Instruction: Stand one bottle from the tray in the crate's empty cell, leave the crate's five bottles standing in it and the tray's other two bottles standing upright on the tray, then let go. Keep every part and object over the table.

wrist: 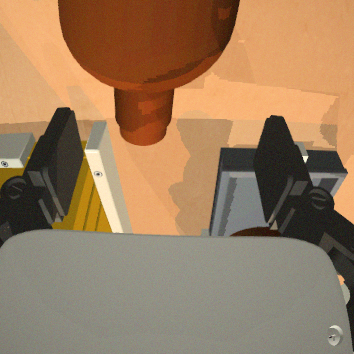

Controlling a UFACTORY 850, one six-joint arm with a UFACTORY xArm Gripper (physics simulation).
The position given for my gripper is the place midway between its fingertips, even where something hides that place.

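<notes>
Pale crate rail [98, 149] visible, together with my gripper [168, 132].
</notes>
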